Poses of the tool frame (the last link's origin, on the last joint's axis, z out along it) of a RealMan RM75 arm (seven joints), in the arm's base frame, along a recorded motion.
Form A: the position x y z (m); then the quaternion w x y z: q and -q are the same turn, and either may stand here.
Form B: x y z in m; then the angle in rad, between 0 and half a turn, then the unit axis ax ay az. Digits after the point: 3 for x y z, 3 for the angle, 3 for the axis.
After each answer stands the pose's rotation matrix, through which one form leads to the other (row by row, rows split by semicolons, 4 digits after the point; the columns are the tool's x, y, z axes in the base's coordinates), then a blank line. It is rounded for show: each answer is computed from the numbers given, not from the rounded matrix.
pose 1, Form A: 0.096, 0.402, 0.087, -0.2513, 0.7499, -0.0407, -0.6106
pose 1, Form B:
0.096, 0.402, 0.087, 2.634, -0.775, 0.042, 0.631
0.2510 -0.3679 -0.8953; 0.2458 -0.8704 0.4266; -0.9362 -0.3272 -0.1280

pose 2, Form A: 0.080, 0.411, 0.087, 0.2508, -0.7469, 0.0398, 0.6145
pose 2, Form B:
0.080, 0.411, 0.087, 2.635, -0.772, 0.041, 0.635
0.2416 -0.3677 -0.8980; 0.2488 -0.8710 0.4236; -0.9379 -0.3257 -0.1189

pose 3, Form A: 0.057, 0.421, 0.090, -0.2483, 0.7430, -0.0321, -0.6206
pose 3, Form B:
0.057, 0.421, 0.090, 2.640, -0.767, 0.033, 0.641
0.2276 -0.3559 -0.9064; 0.2605 -0.8746 0.4089; -0.9383 -0.3292 -0.1063

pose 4, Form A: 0.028, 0.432, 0.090, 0.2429, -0.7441, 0.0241, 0.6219
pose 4, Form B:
0.028, 0.432, 0.090, 2.651, -0.767, 0.025, 0.641
0.2253 -0.3380 -0.9138; 0.2662 -0.8808 0.3914; -0.9372 -0.3315 -0.1085

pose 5, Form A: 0.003, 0.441, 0.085, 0.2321, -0.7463, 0.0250, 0.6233
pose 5, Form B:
0.003, 0.441, 0.085, 2.673, -0.767, 0.026, 0.641
0.2217 -0.3267 -0.9188; 0.2520 -0.8910 0.3776; -0.9420 -0.3153 -0.1152

